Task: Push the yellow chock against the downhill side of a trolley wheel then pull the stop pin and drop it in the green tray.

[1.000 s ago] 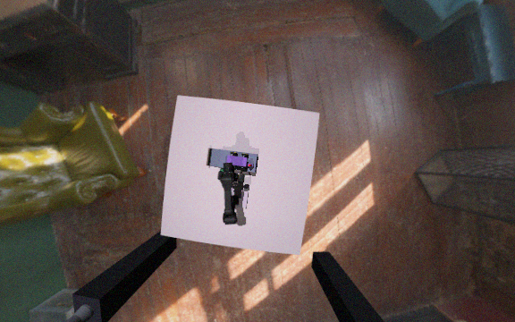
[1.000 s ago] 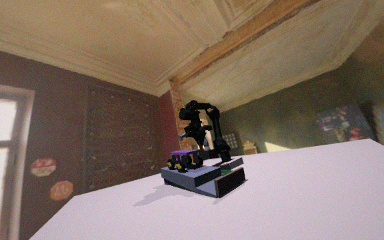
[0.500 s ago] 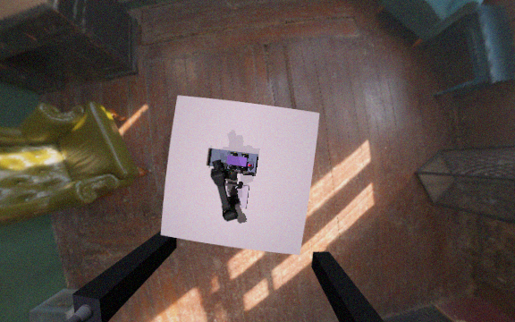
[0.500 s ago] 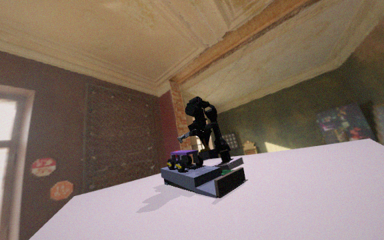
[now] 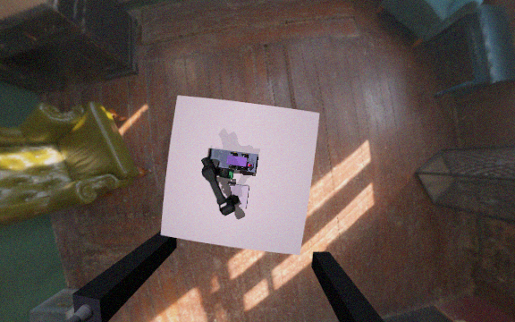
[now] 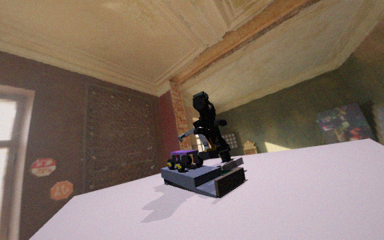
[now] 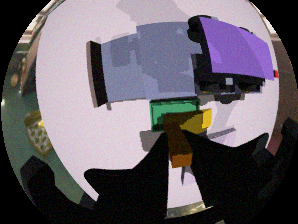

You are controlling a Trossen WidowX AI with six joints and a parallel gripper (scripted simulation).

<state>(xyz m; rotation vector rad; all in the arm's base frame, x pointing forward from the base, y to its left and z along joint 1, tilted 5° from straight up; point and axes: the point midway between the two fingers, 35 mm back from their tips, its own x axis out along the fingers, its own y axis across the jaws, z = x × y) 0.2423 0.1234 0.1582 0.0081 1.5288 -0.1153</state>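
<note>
The red stop pin lies 50 mm ahead of my gripper tip, 240 mm to the right of it and 30 mm below it. The rest, counted from my gripper tip: yellow chock (20 mm to the right, 10 mm below); purple-topped trolley (80 mm ahead, 140 mm to the right, 40 mm below); green tray (40 mm behind, 30 mm to the right, 170 mm below).
</note>
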